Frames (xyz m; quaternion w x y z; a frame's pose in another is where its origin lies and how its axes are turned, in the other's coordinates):
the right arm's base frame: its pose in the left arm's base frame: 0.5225 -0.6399 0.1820 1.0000 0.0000 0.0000 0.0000
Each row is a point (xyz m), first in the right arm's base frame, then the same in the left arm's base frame.
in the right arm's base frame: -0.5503 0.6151 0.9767
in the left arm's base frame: -0.0278 -0.0248 1.1587
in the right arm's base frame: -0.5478 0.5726 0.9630
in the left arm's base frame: -0.0253 -0.0673 1.1450
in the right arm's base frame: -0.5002 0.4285 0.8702
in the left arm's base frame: 0.0223 -0.2114 1.0522
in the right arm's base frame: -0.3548 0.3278 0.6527
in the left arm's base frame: 0.1677 -0.3121 0.8347
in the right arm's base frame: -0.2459 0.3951 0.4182
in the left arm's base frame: 0.2766 -0.2448 0.6002
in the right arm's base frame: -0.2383 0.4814 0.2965
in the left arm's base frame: 0.2842 -0.1585 0.4785
